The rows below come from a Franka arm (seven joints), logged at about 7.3 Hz.
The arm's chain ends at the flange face. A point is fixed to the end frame.
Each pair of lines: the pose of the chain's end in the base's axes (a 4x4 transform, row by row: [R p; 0 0 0 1], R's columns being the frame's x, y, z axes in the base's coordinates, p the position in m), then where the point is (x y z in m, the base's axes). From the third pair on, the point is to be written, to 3 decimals.
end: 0.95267 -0.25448 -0.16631 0.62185; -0.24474 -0.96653 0.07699 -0.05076; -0.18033 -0.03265 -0.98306 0.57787; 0 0 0 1
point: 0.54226 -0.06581 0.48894
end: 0.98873 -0.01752 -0.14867 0.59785; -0.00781 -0.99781 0.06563 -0.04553; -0.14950 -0.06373 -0.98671 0.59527; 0 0 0 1
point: 0.52693 -0.07618 0.50308
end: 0.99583 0.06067 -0.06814 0.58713; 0.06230 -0.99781 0.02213 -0.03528; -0.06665 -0.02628 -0.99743 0.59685; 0 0 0 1
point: 0.527 -0.074 0.500
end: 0.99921 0.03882 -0.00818 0.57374; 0.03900 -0.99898 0.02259 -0.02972; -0.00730 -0.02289 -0.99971 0.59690; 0 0 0 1
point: 0.518 -0.067 0.497
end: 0.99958 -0.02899 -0.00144 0.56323; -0.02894 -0.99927 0.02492 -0.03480; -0.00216 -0.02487 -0.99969 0.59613; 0 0 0 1
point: 0.506 -0.068 0.496
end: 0.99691 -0.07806 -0.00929 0.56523; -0.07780 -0.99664 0.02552 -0.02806; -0.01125 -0.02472 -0.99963 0.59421; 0 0 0 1
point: 0.505 -0.059 0.494
